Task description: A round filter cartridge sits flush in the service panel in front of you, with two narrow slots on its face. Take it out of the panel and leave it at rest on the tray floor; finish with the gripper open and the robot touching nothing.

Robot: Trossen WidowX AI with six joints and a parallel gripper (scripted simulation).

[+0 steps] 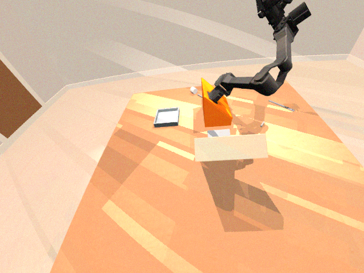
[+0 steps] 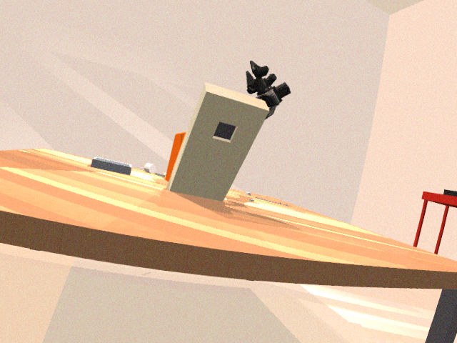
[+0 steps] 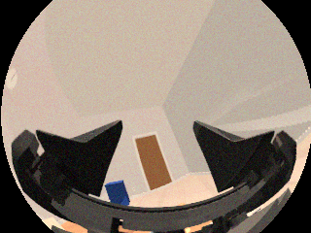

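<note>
The round filter cartridge lies 480 mm ahead of my gripper tip, 370 mm below it and 240 mm to the right of it. Round my gripper tip: grey tray 580 mm below, 490 mm to the right, 20 mm ahead; cream service panel 440 mm below, 430 mm ahead, 240 mm to the right; small white block 570 mm below, 290 mm to the right, 250 mm behind.
</note>
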